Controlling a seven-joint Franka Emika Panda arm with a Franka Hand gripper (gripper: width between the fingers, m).
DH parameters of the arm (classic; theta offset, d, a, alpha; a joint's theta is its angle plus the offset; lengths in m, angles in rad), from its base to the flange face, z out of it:
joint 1: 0 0.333 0 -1.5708
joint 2: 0 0 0 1.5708
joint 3: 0 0.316 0.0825 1.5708
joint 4: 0 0 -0.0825 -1.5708
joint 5: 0 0.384 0 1.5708
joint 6: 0 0 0.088 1.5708
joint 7: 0 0.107 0 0
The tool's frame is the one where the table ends.
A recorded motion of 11 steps. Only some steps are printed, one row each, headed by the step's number.
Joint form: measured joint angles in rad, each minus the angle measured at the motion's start. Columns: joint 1, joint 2, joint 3, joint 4, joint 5, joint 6, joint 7.
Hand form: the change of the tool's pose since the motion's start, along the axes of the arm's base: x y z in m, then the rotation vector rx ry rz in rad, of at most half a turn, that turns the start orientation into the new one. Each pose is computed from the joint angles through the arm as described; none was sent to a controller.
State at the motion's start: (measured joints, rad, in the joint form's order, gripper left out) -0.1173 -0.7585 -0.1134 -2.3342 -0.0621 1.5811 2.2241
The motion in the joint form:
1: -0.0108 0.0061 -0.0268 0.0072 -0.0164 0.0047 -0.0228
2: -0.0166 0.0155 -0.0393 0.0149 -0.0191 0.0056 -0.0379
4: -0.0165 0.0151 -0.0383 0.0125 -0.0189 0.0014 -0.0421
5: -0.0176 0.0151 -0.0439 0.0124 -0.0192 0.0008 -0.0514
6: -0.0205 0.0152 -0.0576 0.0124 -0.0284 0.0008 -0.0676
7: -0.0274 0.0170 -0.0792 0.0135 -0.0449 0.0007 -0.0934
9: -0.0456 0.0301 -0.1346 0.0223 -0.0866 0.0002 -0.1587
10: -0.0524 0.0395 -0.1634 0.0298 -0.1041 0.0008 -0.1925
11: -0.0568 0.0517 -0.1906 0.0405 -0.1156 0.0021 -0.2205
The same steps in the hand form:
1: -0.0017 -0.0163 0.0008 0.0003 -0.0046 -0.0081
2: -0.0011 -0.0240 0.0009 0.0051 -0.0044 -0.0087
4: -0.0015 -0.0233 -0.0004 0.0061 0.0016 -0.0034
5: -0.0023 -0.0259 -0.0008 0.0097 0.0016 0.0007
6: -0.0044 -0.0331 -0.0015 0.0100 0.0024 0.0041
7: -0.0079 -0.0454 -0.0029 0.0085 0.0050 0.0072
9: -0.0163 -0.0774 -0.0068 0.0054 0.0160 0.0128
10: -0.0203 -0.0931 -0.0086 0.0070 0.0201 0.0174
11: -0.0231 -0.1073 -0.0098 0.0119 0.0218 0.0189

